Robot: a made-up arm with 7 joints.
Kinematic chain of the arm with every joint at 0, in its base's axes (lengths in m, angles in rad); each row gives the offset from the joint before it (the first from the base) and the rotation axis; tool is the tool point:
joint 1: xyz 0 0 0.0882 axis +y
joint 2: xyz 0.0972 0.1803 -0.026 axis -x
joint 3: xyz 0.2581 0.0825 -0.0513 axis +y
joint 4: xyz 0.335 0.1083 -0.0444 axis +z
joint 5: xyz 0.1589 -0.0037 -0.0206 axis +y
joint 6: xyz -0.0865 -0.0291 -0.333 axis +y
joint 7: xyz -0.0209 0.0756 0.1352 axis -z
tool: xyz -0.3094 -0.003 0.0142
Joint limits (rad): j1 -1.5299..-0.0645 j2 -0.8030..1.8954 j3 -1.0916..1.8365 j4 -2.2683..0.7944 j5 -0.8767..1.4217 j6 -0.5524..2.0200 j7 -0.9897..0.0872
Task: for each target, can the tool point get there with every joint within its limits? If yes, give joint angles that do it. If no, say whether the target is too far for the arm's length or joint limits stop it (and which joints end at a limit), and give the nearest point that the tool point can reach.
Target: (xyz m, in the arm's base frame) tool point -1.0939 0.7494 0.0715
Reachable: no: joint limits stop it (at a limit: joint 1, joint 3, joint 5, joint 6, joint 7) | nearest point -0.5723 0.4912 0.4085 | short by 0.673 m
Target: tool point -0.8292 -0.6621 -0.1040
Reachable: no: joint limits stop it (at a limit: joint 1, joint 2, joint 5, joint 6, joint 7) | nearest point -0.3425 -0.3464 -0.0474 | short by 0.583 m
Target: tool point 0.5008 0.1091 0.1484
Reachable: yes | joints -0.5878 0.7112 0.8204 -1.1269 0.8160 0.8793 -0.8669
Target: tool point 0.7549 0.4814 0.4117
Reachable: yes | joints -0.6148 1.0581 -0.6876 0.3466 1.0668 1.5019 -0.0564
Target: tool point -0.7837 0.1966 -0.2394
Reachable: no: joint limits stop it (at a limit: joint 1, joint 3, joint 5, joint 6) | nearest point -0.3703 0.2024 -0.3013 | short by 0.418 m
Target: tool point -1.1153 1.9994 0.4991
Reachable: no: too far | nearest point -0.3452 0.7945 0.5717 | short by 1.432 m
